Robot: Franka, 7 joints.
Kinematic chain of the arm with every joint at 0, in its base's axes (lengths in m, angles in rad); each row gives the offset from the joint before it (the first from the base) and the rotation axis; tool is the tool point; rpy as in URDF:
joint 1: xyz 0 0 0.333 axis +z
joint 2: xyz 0 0 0 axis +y
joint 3: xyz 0 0 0.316 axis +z
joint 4: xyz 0.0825 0 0 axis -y
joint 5: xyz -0.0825 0 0.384 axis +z
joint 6: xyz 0 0 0 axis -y
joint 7: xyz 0.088 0 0 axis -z
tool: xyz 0 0 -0.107 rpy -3.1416 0 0
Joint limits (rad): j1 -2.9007..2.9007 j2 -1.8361..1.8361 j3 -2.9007..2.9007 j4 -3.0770..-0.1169 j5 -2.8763..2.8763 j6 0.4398..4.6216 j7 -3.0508..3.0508
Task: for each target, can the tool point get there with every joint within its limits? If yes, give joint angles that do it. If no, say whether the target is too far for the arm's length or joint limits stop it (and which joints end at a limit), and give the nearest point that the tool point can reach.
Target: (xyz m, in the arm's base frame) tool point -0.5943 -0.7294 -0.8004
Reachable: no: too far | nearest point -0.3671 -0.4506 -0.2694 | short by 0.641 m
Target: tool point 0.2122 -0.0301 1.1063
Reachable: yes | joints 1.8858 0.0883 -1.8077 -0.4533 1.7072 3.4138 0.3800
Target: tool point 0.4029 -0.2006 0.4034
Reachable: yes | joints 1.3973 -0.2646 -1.7339 -2.6456 0.2493 4.1969 -0.8465
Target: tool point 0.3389 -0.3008 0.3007
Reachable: yes | joints 1.2113 -0.2186 -1.7997 -2.6798 0.5475 3.5827 -1.1330
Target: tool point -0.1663 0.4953 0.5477
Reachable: yes | joints 0.2246 0.7036 2.0317 -2.2869 0.7228 3.3468 -0.7445
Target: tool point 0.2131 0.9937 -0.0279
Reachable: no: too far | nearest point 0.1695 0.7905 0.0459 | short by 0.221 m
